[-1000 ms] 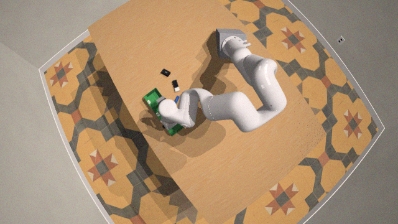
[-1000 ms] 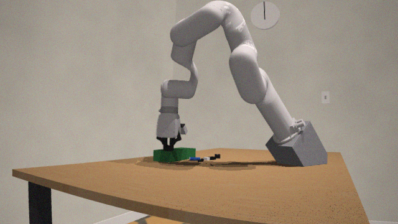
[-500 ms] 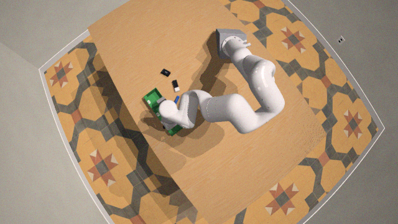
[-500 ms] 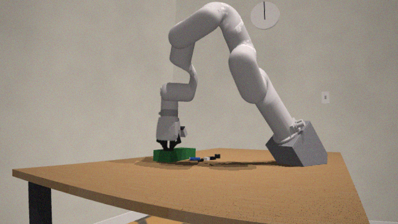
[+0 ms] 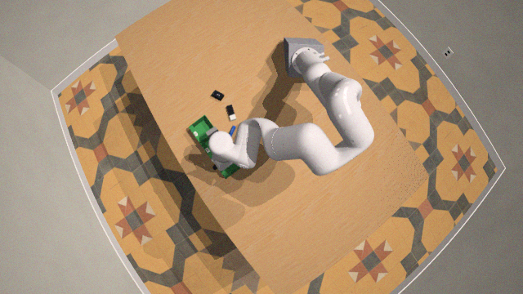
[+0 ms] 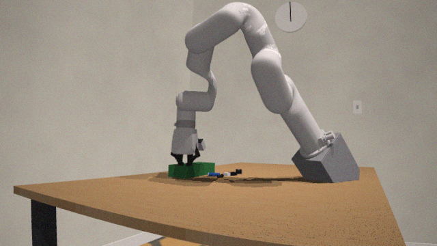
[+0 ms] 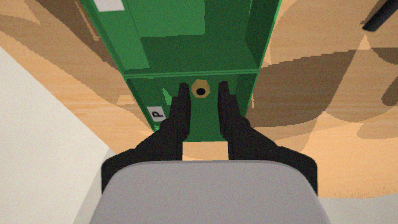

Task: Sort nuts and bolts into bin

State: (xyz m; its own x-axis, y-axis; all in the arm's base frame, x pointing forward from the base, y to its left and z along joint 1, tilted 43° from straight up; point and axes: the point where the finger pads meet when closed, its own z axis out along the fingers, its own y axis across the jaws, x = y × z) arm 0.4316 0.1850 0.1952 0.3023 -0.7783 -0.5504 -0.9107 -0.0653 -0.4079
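The brass nut is 30 mm below my hand. From my hand the other things lie so: blue cylindrical battery 120 mm to the right, 50 mm behind, 30 mm below; green bin 80 mm to the right, 30 mm ahead, 10 mm below; black bolt 100 mm to the right, 100 mm behind, 30 mm below.
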